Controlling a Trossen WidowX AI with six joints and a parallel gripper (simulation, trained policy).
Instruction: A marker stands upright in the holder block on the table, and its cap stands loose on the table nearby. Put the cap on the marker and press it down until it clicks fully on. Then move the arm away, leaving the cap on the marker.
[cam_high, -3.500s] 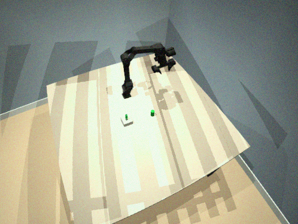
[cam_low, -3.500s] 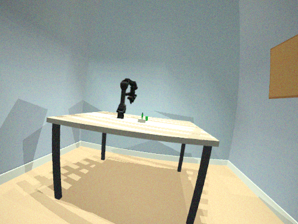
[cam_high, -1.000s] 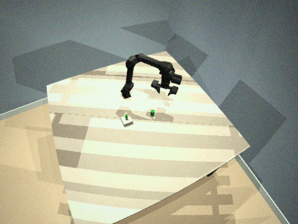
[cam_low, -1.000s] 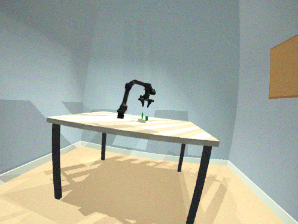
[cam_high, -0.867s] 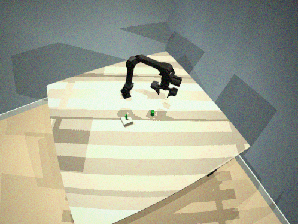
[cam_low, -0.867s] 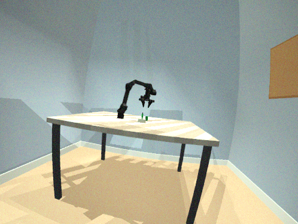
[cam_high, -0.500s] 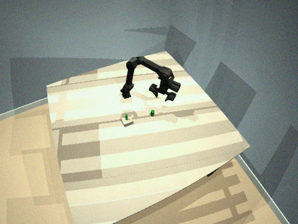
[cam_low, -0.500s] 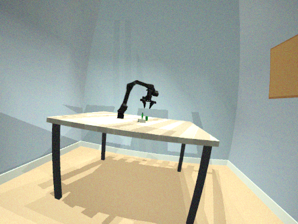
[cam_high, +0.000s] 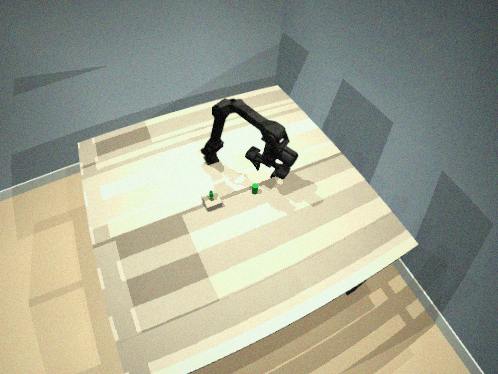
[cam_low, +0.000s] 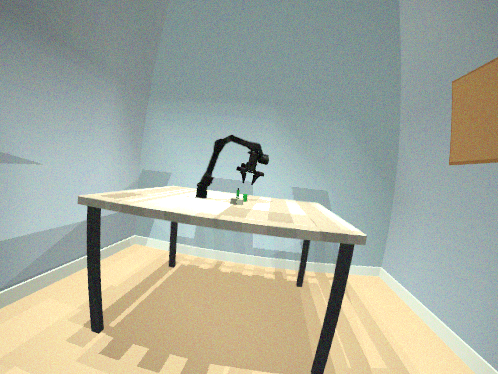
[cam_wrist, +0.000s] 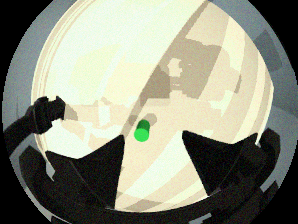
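My gripper tip is 4 cm to the left of the green cap and 9 cm above it. Also, from my gripper tip: pale holder block 3 cm behind, 24 cm to the right, 10 cm below.
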